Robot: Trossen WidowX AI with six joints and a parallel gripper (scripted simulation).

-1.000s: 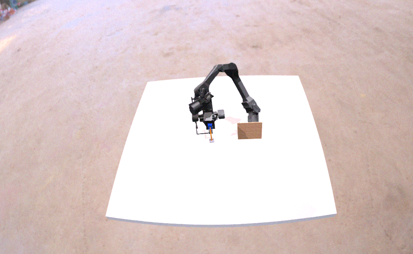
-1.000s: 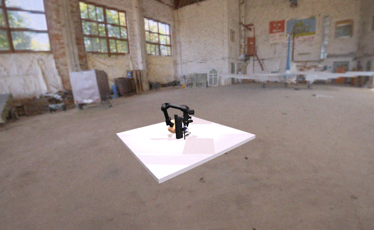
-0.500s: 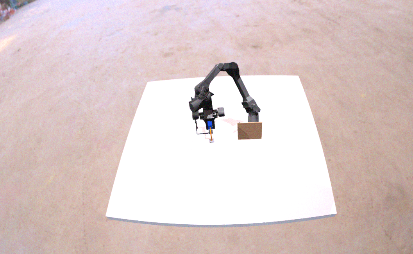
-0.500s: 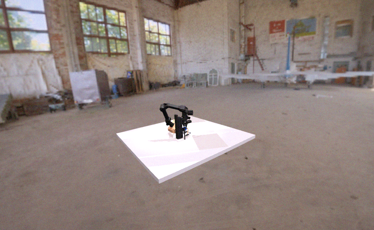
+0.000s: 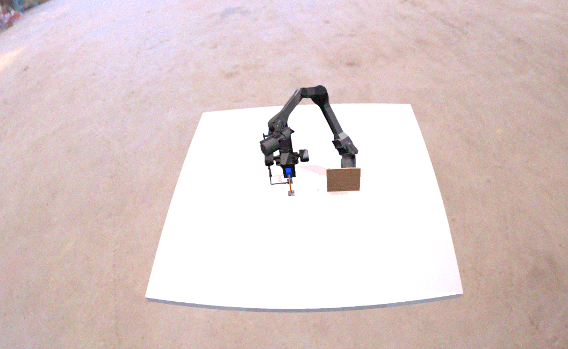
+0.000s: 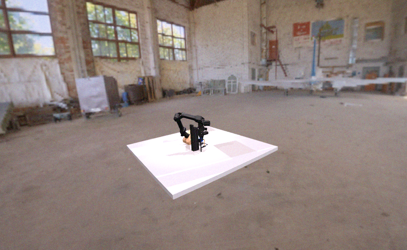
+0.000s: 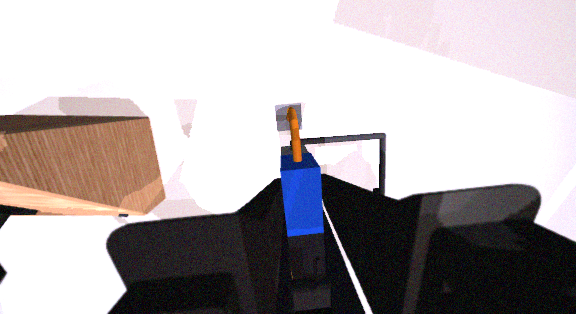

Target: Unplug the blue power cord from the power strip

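Right now the blue plug is 1 cm ahead of my gripper tip and 3 cm to the right of it. Also, from my gripper tip: grey square: 3 cm to the left, 10 cm below.
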